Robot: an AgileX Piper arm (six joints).
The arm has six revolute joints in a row. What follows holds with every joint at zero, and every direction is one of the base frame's. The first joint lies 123.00 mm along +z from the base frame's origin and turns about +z. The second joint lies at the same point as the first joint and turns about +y. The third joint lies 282.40 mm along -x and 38.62 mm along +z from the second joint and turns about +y. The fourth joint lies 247.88 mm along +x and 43.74 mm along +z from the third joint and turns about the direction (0.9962, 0, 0.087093). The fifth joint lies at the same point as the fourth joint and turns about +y. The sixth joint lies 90.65 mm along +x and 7.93 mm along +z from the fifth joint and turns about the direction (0.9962, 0, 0.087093). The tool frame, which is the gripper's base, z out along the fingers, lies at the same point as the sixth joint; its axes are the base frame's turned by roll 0.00, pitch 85.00 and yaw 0.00 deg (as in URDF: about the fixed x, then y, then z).
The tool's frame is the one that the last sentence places.
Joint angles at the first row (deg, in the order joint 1, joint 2, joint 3, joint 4, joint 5, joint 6):
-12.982, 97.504, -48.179, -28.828, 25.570, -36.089
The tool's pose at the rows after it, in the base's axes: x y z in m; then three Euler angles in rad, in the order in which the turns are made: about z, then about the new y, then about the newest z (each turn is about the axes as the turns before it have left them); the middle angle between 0 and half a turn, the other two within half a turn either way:
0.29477, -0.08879, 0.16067, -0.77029, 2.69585, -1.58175
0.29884, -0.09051, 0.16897, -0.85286, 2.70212, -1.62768
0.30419, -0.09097, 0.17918, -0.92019, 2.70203, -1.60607
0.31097, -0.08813, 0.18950, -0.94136, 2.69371, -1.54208
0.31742, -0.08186, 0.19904, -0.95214, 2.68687, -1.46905
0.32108, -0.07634, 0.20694, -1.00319, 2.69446, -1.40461
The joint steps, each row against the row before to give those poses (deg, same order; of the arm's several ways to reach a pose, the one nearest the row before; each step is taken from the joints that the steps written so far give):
-0.001, 0.041, -1.318, 0.129, 2.111, -0.066
0.335, 0.029, -2.470, 0.225, 4.148, 1.171
0.554, 0.001, -2.810, 0.284, 4.093, 4.252
1.030, -0.001, -2.667, 0.203, 2.977, 4.768
1.553, 0.001, -2.410, 0.127, 2.795, 5.312
1.322, 0.102, -2.226, 0.468, 3.742, 6.496

